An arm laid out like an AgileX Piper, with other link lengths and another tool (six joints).
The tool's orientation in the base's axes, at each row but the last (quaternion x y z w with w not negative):
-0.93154, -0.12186, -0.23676, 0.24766
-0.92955, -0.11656, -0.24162, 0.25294
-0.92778, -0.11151, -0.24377, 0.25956
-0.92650, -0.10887, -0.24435, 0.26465
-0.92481, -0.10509, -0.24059, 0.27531
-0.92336, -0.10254, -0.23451, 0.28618
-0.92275, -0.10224, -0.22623, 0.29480
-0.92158, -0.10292, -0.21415, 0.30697
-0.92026, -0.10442, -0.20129, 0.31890
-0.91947, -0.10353, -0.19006, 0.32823
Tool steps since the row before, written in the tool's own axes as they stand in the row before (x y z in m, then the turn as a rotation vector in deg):
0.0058, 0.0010, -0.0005, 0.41, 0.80, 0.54
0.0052, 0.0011, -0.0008, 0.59, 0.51, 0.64
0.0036, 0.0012, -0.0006, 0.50, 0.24, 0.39
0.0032, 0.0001, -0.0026, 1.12, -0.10, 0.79
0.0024, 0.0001, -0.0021, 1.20, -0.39, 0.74
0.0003, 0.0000, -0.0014, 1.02, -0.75, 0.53
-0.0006, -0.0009, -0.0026, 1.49, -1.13, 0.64
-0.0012, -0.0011, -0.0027, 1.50, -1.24, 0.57
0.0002, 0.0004, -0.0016, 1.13, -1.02, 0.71
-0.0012, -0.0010, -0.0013, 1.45, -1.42, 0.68
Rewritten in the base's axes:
0.0051, -0.0005, 0.0029, 0.83, -0.35, -0.53
0.0045, -0.0009, 0.0028, 0.93, -0.04, -0.39
0.0032, -0.0010, 0.0018, 0.66, 0.05, -0.14
0.0017, -0.0013, 0.0035, 1.24, 0.59, 0.03
0.0013, -0.0011, 0.0027, 1.19, 0.81, 0.24
-0.0003, -0.0008, 0.0012, 0.84, 0.97, 0.48
-0.0017, -0.0008, 0.0020, 1.17, 1.37, 0.81
-0.0023, -0.0008, 0.0020, 1.12, 1.42, 0.92
-0.0002, -0.0013, 0.0010, 0.90, 1.31, 0.54
-0.0018, -0.0002, 0.0010, 1.06, 1.62, 0.92

